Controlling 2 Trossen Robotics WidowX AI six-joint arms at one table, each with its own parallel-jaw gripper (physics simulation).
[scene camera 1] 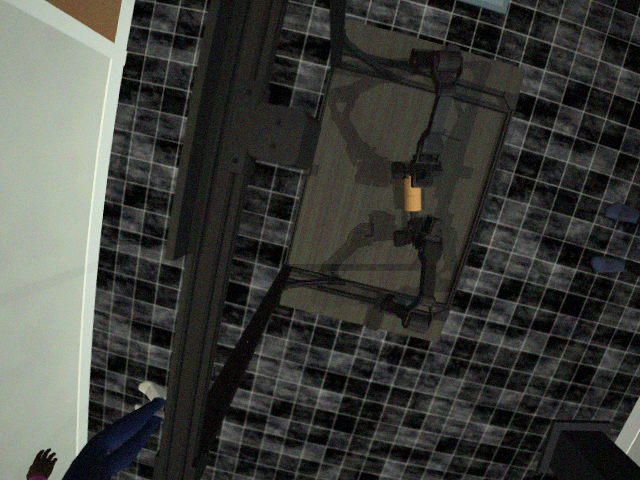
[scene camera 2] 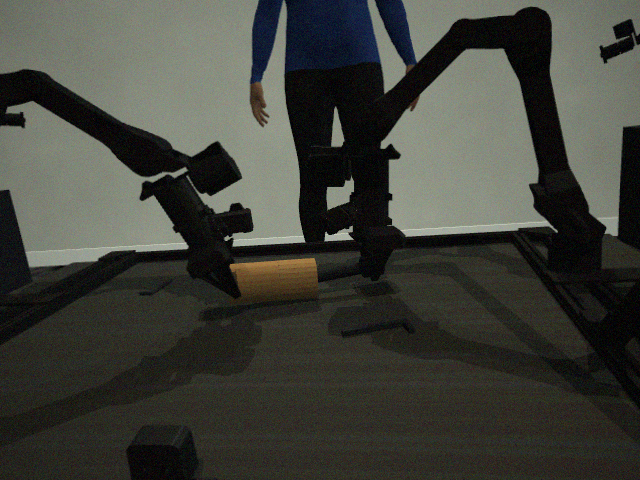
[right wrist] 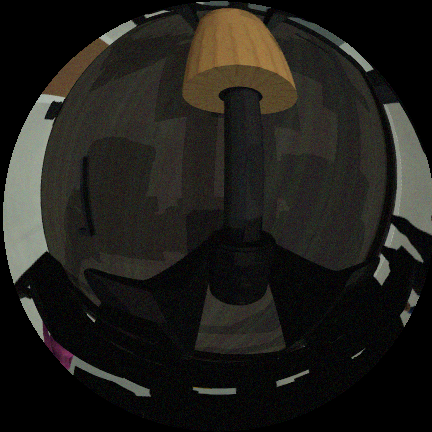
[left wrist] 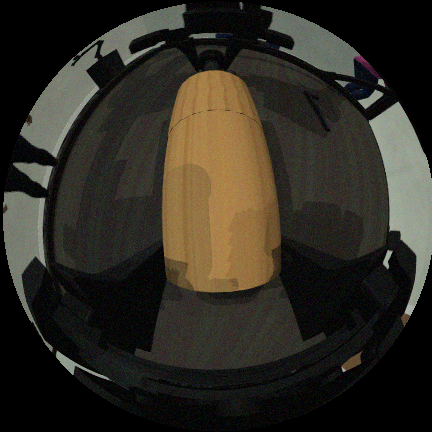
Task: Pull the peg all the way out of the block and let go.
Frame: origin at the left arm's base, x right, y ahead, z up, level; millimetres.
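Seen in the pictures: left gripper, between the fingertips: [scene camera 1: 411, 178] [scene camera 2: 238, 290] [left wrist: 220, 241]; right gripper, between the fingertips: [scene camera 2: 371, 277] [right wrist: 236, 245]; left arm's base, origin of its link: [scene camera 1: 417, 64]; right arm's base, origin of its link: [scene camera 1: 388, 301] [scene camera 2: 575, 271].
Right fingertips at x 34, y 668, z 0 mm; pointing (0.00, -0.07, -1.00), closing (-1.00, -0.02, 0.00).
Offsets run from my right fingertips to a thing's top centre. Level surfaces: height alone.
The block @[dx +2, dy -169, dz +57 mm] [scene camera 1: 412, 196] [scene camera 2: 279, 280] [left wrist: 220, 190] [right wrist: 240, 45] is an orange-brown wooden cylinder, held roughly level above the table. My left gripper [scene camera 1: 409, 178] [scene camera 2: 233, 281] [left wrist: 220, 241] is shut on the block at its end away from the peg. The dark round peg @[dx +0, dy -42, dz +40 mm] [scene camera 2: 338, 270] [right wrist: 243, 170] runs from the hole in the block's other end to my right gripper [scene camera 1: 412, 224] [scene camera 2: 372, 268] [right wrist: 236, 245], which is shut on its thicker head. A long stretch of shaft shows outside the block. The peg's far end is hidden.
A dark L-shaped rod @[dx +182, dy -37, dz -11 mm] [scene camera 2: 374, 328] [left wrist: 318, 112] [right wrist: 87, 195] lies on the table @[dz -19 mm] [scene camera 2: 320, 403]. A second thin rod @[dx -174, dy -392, dz -13 mm] [scene camera 2: 155, 289] lies on the left in scene camera 2. A dark box-like object [scene camera 2: 162, 449] stands at the near edge. A person stands beyond the table.
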